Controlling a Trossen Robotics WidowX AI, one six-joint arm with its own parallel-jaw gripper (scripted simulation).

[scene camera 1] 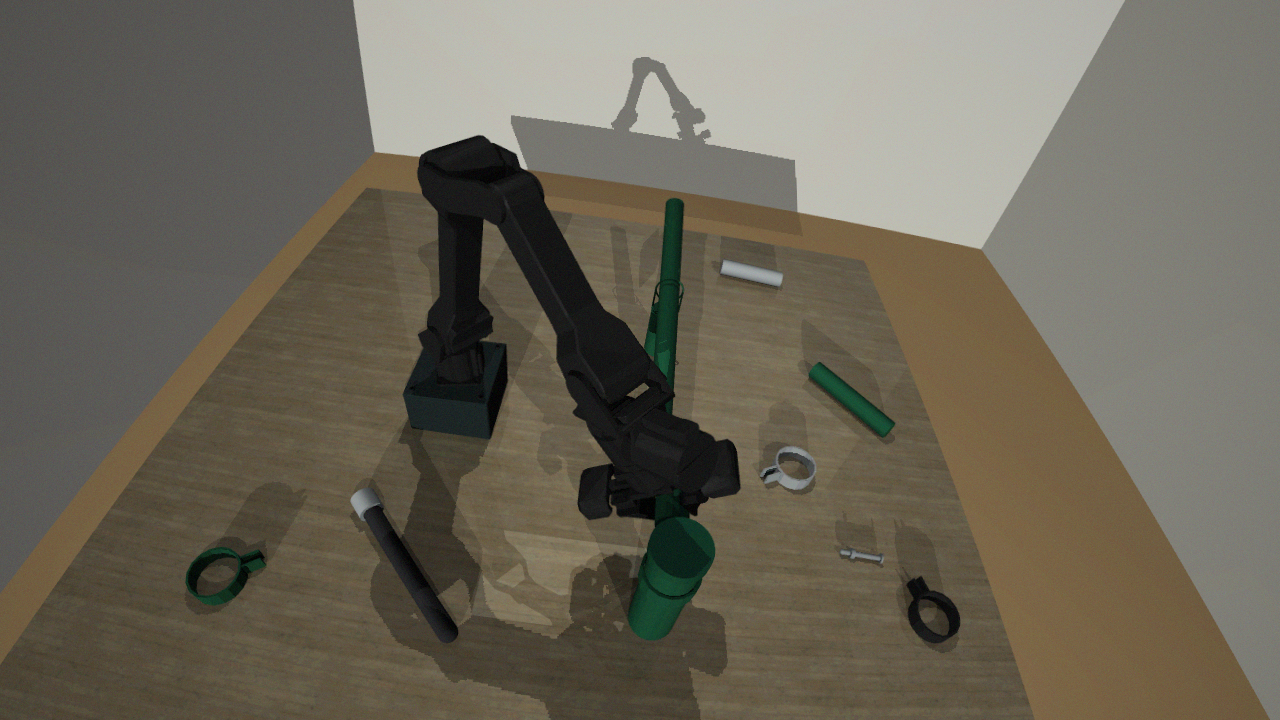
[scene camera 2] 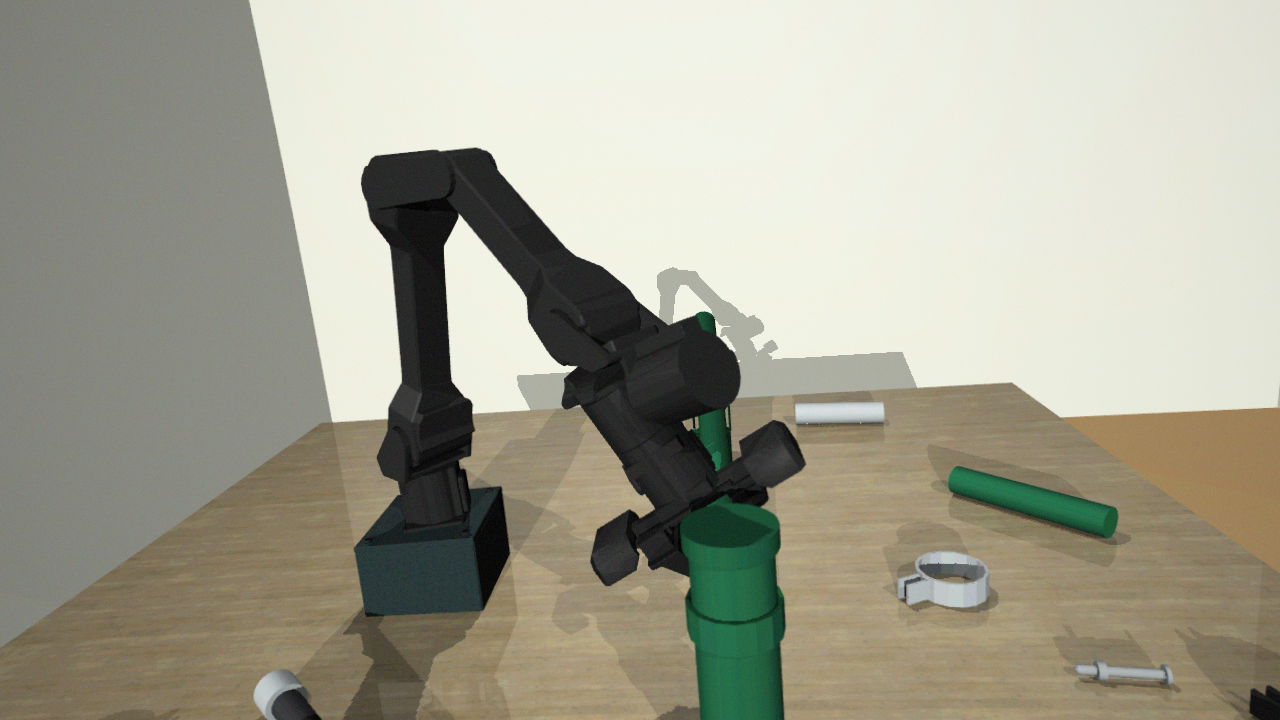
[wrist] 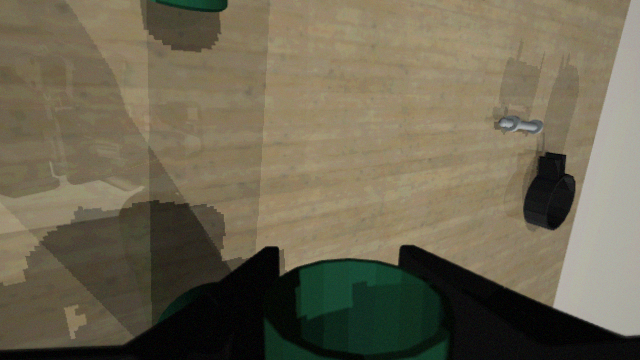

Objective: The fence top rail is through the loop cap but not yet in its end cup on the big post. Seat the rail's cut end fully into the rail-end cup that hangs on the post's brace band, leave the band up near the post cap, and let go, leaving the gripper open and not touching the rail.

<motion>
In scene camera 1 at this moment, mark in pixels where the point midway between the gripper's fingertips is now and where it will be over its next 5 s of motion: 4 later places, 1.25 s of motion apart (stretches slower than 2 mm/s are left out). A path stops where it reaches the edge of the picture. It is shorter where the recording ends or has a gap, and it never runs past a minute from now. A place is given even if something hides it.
My gripper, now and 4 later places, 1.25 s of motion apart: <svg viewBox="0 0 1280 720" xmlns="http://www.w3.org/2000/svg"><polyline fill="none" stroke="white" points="680,515 688,476 689,376 672,366 659,392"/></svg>
</motion>
